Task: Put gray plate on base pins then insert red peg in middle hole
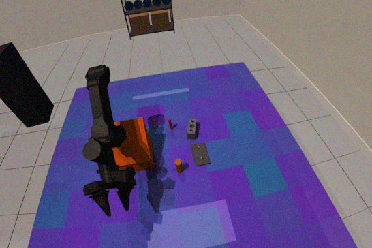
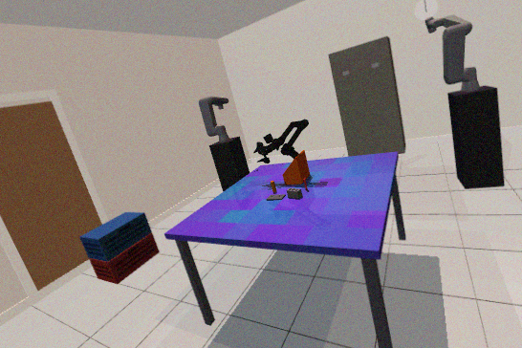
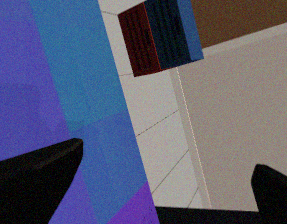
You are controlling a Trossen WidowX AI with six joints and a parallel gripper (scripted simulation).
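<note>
Right now the gray plate is 34 cm ahead of my gripper tip, 39 cm to the left of it and 18 cm below it. From my gripper tip the other things lie so: orange cylinder 22 cm ahead, 20 cm to the left, 18 cm below; then dark gray base 34 cm ahead, 25 cm to the left, 21 cm below; then red peg 24 cm ahead, 45 cm to the left, 18 cm below.
</note>
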